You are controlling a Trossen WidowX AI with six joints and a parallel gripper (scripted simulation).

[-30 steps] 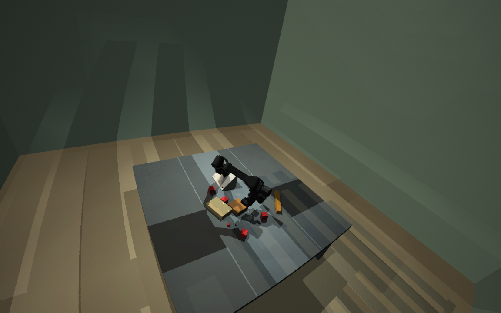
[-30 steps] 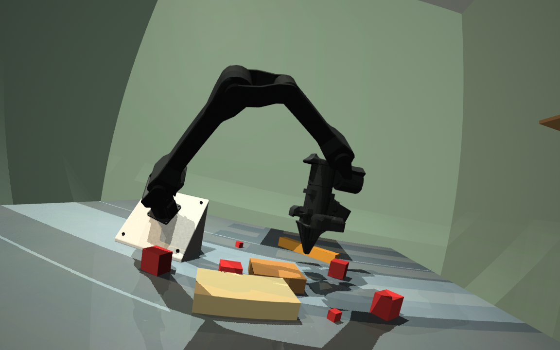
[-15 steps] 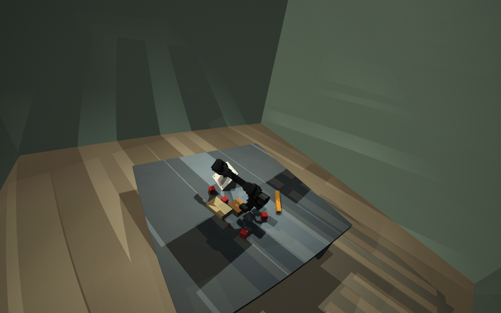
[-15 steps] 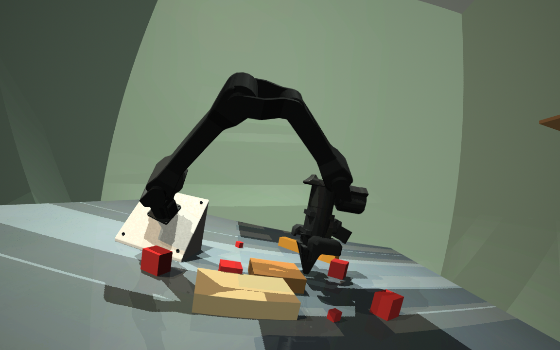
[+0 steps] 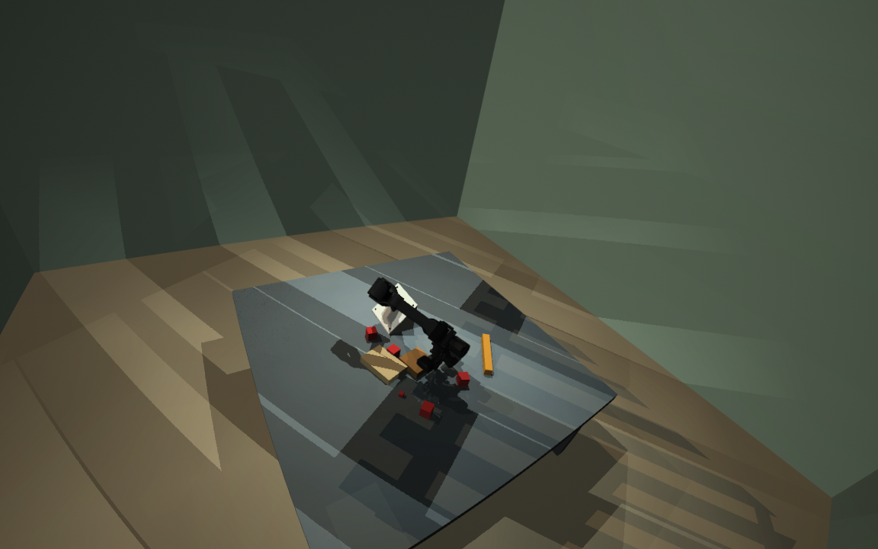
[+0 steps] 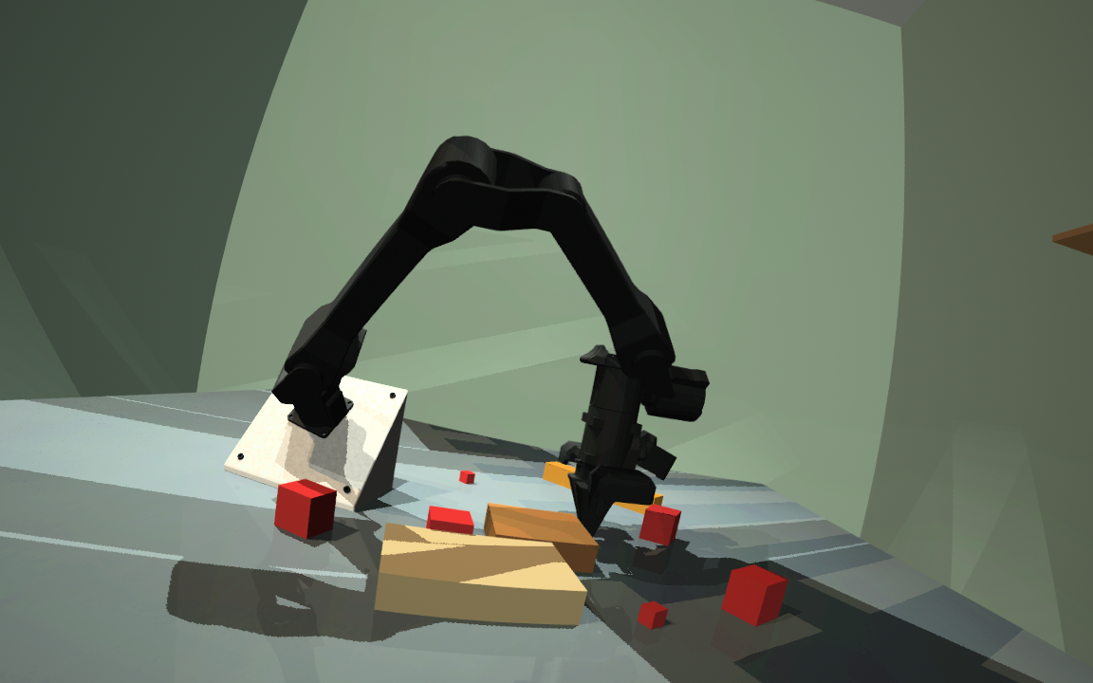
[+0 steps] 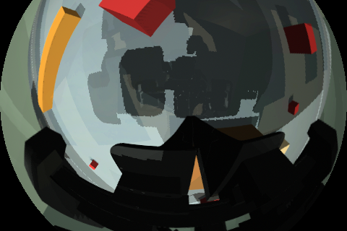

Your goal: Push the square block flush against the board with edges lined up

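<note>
The square block is 60 mm to the right of my gripper tip, 50 mm behind it and 10 mm above it. The rest, counted from my gripper tip: tan board 190 mm to the right, 70 mm behind, 10 mm above; then orange bar 250 mm to the left, 10 mm behind, 10 mm above.
</note>
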